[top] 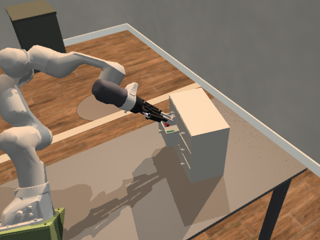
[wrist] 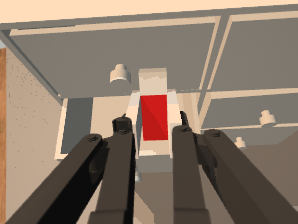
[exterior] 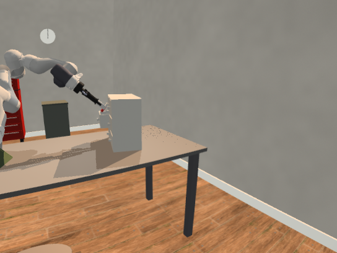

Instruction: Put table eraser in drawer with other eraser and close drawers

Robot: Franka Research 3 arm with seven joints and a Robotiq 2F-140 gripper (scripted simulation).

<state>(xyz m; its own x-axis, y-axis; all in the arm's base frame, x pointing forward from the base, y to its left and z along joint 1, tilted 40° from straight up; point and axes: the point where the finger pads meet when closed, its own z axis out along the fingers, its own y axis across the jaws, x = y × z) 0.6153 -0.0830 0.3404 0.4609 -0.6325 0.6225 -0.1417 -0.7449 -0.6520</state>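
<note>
The white eraser is 3 cm ahead of my hand and 1 cm below it. From my hand the other things lie so: small green thing (14 cm below, 5 cm ahead, 3 cm to the left).
</note>
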